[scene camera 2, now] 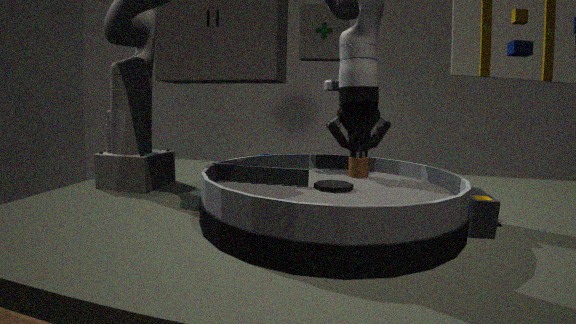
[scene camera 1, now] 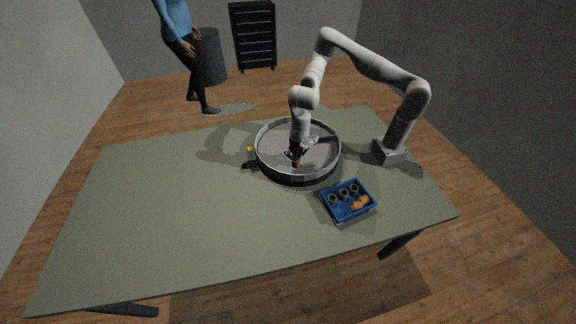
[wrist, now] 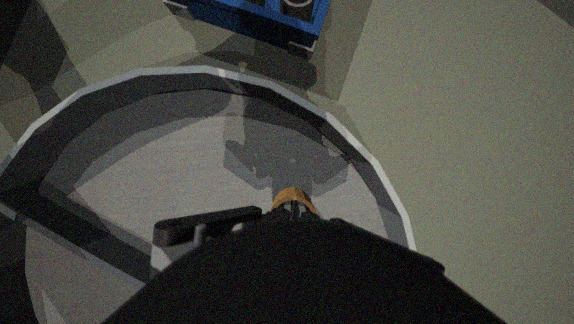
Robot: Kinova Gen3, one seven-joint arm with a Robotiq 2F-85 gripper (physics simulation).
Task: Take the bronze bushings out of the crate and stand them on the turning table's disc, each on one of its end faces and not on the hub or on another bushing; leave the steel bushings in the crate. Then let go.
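Pixels of known places: gripper, fingertip midpoint: (scene camera 2: 358,170) (scene camera 1: 295,162) (wrist: 292,210); arm's base, origin of the base link: (scene camera 2: 131,152) (scene camera 1: 391,143).
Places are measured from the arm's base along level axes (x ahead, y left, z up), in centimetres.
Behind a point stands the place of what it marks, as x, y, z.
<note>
A bronze bushing (scene camera 1: 296,164) {50.5, 2.6, 0.0} (scene camera 2: 358,168) {50.2, -1.2, -0.4} (wrist: 293,194) {49.3, 2.5, 0.9} is upright at the turning table's disc (scene camera 1: 275,145) {57.0, -13.9, -2.3} (scene camera 2: 395,191) {56.3, -10.7, -2.3} (wrist: 175,160) {37.9, -0.8, -2.3}, behind the hub (scene camera 2: 333,186) {46.3, -13.5, -1.5} in scene camera 2 and apart from it; no gap shows beneath. My gripper (scene camera 1: 296,158) {50.2, 0.7, -1.1} (scene camera 2: 358,154) (wrist: 292,210) {50.2, 0.7, -1.1} points down, its narrowly closed fingers shut on that bushing's top; the wrist view hides much of the grip. In the blue crate (scene camera 1: 357,214) {31.7, 29.0, -5.9} (wrist: 235,22) {34.7, 15.5, -5.7}, two bronze bushings (scene camera 1: 356,205) {31.6, 26.3, -3.4} (scene camera 1: 364,199) {27.1, 24.5, -3.4} lie on their sides, and three steel bushings (scene camera 1: 332,198) {38.9, 19.5, -6.0} (scene camera 1: 344,193) {32.7, 18.3, -6.3} (scene camera 1: 354,188) {27.6, 17.2, -5.7} stand upright.
A raised wall (scene camera 1: 306,178) {47.8, 9.7, -2.0} (scene camera 2: 335,220) {47.8, -32.3, -1.0} (wrist: 327,120) {48.8, 9.1, 0.6} rings the disc. A dark divider (scene camera 2: 265,176) {34.8, -11.8, -1.0} (wrist: 95,237) {34.9, -11.0, -1.0} reaches inward from it. A small box (scene camera 2: 483,217) {69.3, -16.1, -4.3} with a yellow top sits against the turning table. A person (scene camera 1: 175,25) stands beyond the table.
</note>
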